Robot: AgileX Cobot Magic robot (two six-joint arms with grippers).
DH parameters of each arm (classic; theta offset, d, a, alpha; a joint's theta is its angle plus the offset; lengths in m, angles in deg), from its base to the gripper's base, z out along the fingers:
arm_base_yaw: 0 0.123 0 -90
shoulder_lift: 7.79 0 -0.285 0
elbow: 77.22 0 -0.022 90
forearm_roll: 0 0.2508 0 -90
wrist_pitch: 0 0 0.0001 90
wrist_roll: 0 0.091 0 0
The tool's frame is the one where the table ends.
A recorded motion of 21 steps. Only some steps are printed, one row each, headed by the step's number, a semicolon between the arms.
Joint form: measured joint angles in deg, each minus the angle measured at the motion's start. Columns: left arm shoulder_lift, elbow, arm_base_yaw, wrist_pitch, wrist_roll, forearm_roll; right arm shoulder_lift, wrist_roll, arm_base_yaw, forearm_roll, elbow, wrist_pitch.
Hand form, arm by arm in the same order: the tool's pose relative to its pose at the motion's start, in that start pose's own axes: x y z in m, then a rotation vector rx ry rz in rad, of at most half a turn. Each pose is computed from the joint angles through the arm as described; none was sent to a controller.
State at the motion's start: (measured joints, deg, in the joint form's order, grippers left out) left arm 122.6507 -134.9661 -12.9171 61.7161 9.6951 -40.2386; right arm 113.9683 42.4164 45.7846 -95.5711 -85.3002 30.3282
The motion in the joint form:
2: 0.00 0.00 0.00 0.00 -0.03 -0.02; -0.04 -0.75 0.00 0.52 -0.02 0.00
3: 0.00 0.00 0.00 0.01 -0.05 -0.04; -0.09 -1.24 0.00 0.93 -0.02 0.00
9: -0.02 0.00 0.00 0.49 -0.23 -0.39; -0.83 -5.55 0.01 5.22 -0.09 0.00
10: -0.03 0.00 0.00 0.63 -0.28 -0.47; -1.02 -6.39 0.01 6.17 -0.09 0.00
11: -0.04 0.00 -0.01 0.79 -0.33 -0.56; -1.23 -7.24 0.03 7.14 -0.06 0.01
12: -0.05 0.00 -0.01 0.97 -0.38 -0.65; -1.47 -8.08 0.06 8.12 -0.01 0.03
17: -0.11 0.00 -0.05 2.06 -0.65 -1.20; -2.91 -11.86 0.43 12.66 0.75 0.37
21: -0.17 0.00 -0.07 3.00 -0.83 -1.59; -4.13 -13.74 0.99 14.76 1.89 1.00
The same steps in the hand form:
2: 0.0000 0.0000 0.0000 0.0003 -0.0001 -0.0007; 0.0001 -0.0001 -0.0002 -0.0027 0.0025 -0.0047
3: 0.0000 -0.0001 0.0000 0.0006 0.0001 -0.0012; 0.0003 -0.0002 -0.0004 -0.0048 0.0045 -0.0067
9: 0.0006 -0.0008 -0.0001 0.0074 0.0072 -0.0070; 0.0008 -0.0029 -0.0037 -0.0243 0.0210 -0.0102
10: 0.0008 -0.0010 -0.0002 0.0091 0.0092 -0.0084; 0.0009 -0.0036 -0.0046 -0.0287 0.0243 -0.0088
11: 0.0010 -0.0013 -0.0003 0.0110 0.0117 -0.0098; 0.0009 -0.0042 -0.0056 -0.0335 0.0275 -0.0076
12: 0.0013 -0.0015 -0.0003 0.0130 0.0144 -0.0113; 0.0010 -0.0049 -0.0068 -0.0383 0.0306 -0.0060
17: 0.0027 -0.0032 -0.0007 0.0252 0.0314 -0.0194; 0.0011 -0.0068 -0.0145 -0.0634 0.0456 0.0001
21: 0.0040 -0.0045 -0.0011 0.0342 0.0460 -0.0246; 0.0013 -0.0064 -0.0217 -0.0774 0.0554 -0.0043

